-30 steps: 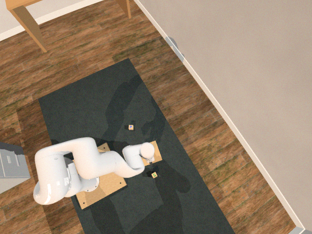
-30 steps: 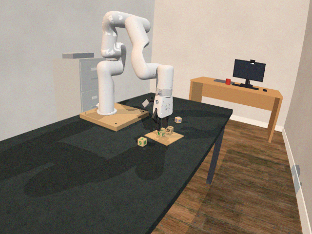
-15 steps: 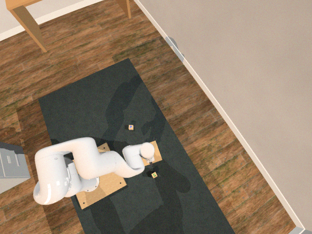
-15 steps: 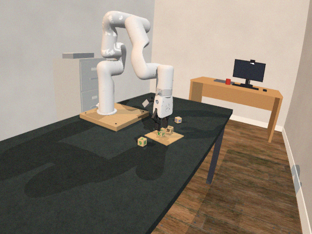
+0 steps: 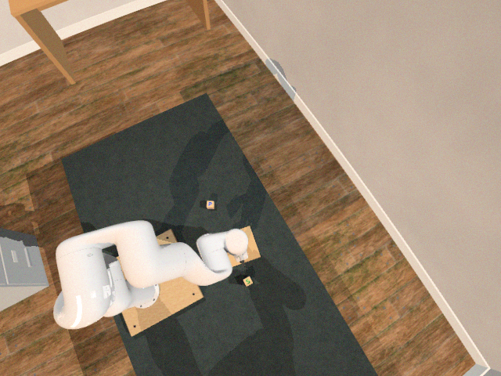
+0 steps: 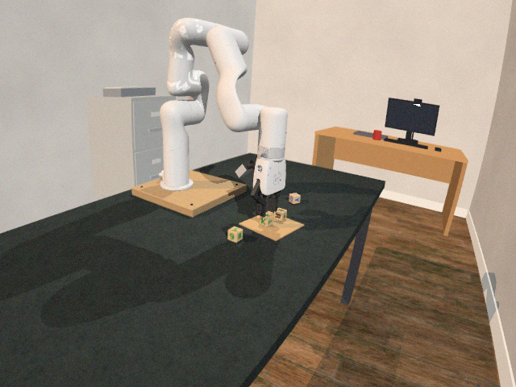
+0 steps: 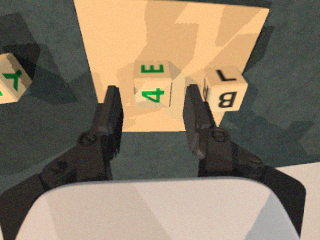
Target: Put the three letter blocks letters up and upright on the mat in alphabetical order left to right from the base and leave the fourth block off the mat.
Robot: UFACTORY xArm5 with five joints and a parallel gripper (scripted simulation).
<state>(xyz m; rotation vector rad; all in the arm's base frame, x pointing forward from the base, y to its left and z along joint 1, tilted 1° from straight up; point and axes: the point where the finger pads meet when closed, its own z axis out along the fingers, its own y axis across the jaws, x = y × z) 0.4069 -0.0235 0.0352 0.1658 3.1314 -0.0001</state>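
Now: hand 60 mm above the tan mat, 10 mm to the right of it and 10 mm short of it. From my hand the other things lie so: green-lettered block 130 mm to the right, 40 mm below, 20 mm behind.
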